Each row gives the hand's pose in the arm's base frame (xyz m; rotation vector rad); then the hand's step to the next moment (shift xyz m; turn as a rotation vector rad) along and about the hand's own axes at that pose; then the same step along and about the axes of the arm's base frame.
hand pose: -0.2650 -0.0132 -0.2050 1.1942 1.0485 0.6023
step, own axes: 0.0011 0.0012 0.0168 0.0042 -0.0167 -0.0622
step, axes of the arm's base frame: 0.0156 -0.0063 0.0010 -0.0560 0.0265 -0.0180
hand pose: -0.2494 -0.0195 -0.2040 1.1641 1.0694 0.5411
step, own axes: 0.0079 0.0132 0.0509 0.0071 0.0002 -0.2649
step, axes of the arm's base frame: 0.0507 -0.0126 0.0099 -0.2313 0.1291 -0.0067
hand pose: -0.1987 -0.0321 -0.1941 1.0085 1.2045 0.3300
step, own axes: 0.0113 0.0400 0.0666 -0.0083 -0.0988 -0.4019
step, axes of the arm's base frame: 0.0744 -0.0014 0.0252 -0.3861 0.1283 -0.0764
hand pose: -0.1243 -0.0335 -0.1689 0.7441 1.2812 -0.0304
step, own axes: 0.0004 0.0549 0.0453 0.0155 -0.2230 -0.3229
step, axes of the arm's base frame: 0.0616 0.0190 0.0303 -0.3629 0.0008 -0.1502
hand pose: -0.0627 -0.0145 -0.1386 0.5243 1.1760 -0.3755
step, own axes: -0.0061 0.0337 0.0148 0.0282 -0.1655 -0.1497
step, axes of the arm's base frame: 0.0274 0.0193 0.0164 -0.1944 -0.0508 -0.1012
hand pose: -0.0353 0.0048 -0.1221 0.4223 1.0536 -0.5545
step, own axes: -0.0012 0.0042 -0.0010 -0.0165 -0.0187 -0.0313
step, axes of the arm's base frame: 0.0014 0.0042 0.0009 -0.0394 0.0069 -0.0001
